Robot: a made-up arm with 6 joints. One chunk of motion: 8 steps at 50 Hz.
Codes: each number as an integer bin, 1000 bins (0 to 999) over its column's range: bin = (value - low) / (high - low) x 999, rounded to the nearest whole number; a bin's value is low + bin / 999 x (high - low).
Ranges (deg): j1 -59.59..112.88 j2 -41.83..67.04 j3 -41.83..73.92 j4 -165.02..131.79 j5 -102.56..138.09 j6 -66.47..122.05
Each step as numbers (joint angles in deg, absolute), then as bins.
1 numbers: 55.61 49.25 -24.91 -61.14 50.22 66.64
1 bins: 667 836 146 350 634 705
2 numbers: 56.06 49.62 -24.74 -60.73 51.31 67.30
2 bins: 670 839 147 351 639 709
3 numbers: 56.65 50.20 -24.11 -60.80 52.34 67.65
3 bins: 673 844 153 351 643 711
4 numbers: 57.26 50.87 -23.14 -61.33 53.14 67.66
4 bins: 677 851 161 349 646 711
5 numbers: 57.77 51.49 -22.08 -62.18 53.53 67.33
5 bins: 680 856 170 346 648 709
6 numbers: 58.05 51.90 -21.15 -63.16 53.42 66.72
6 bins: 681 860 178 343 648 706
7 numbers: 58.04 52.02 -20.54 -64.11 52.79 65.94
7 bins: 681 861 184 340 645 702
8 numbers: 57.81 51.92 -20.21 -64.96 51.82 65.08
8 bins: 680 860 187 337 641 697
